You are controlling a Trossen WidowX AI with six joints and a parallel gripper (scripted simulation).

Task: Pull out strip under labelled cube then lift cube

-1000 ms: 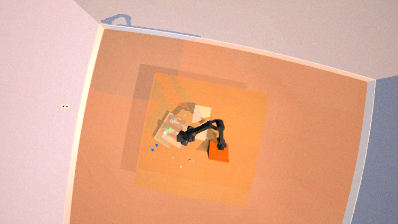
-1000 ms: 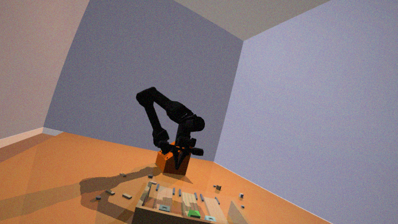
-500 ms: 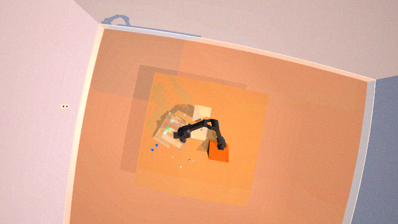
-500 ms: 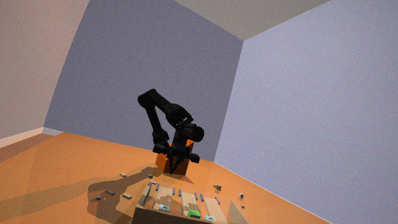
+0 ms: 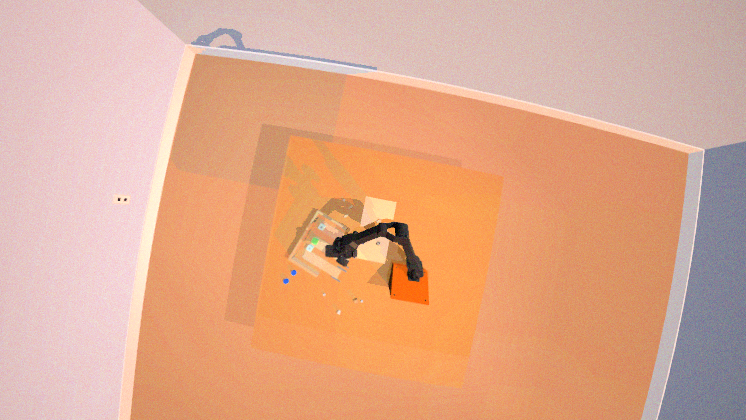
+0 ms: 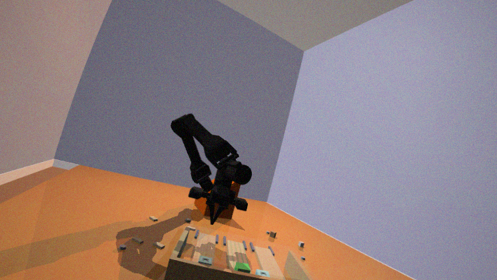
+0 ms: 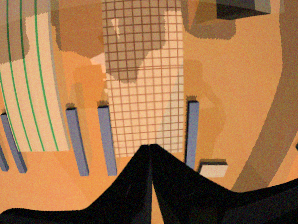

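My gripper tip is now 80 mm short of the pale gridded strip, 40 mm to the left of it and 50 mm above it.
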